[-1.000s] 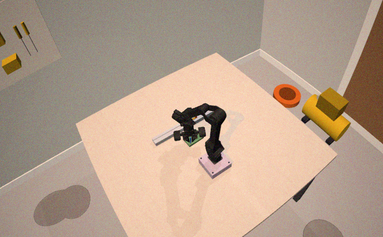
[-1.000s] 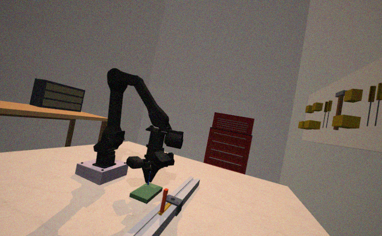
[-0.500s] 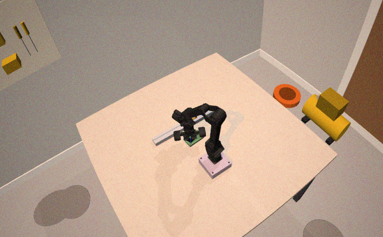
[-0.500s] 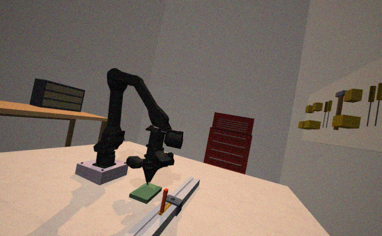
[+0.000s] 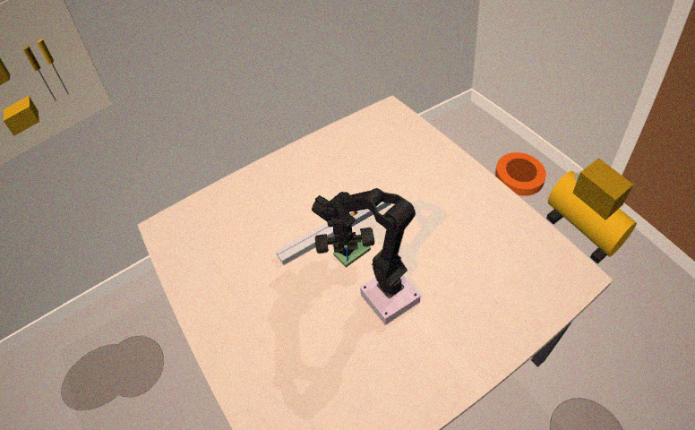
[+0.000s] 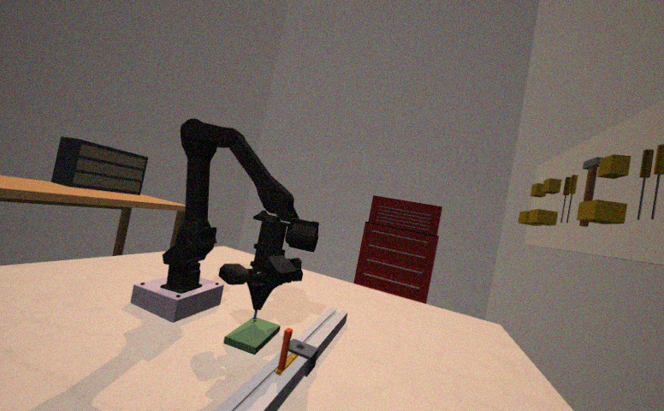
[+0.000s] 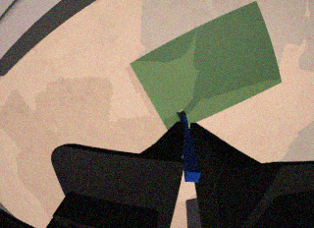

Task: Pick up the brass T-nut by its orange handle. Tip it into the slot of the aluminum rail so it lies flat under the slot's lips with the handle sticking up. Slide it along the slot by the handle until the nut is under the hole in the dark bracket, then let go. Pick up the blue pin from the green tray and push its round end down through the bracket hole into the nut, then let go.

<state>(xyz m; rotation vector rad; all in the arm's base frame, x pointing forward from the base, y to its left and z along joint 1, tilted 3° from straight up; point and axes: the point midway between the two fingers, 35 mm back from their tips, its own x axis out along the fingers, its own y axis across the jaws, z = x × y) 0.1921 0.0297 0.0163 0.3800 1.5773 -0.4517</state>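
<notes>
My gripper tip is 1 cm short of the green tray, 2 cm to the left of it and 3 cm above it. Round my gripper tip: aluminum rail 14 cm ahead, 7 cm to the right, 2 cm below; blue pin right at my gripper tip.
</notes>
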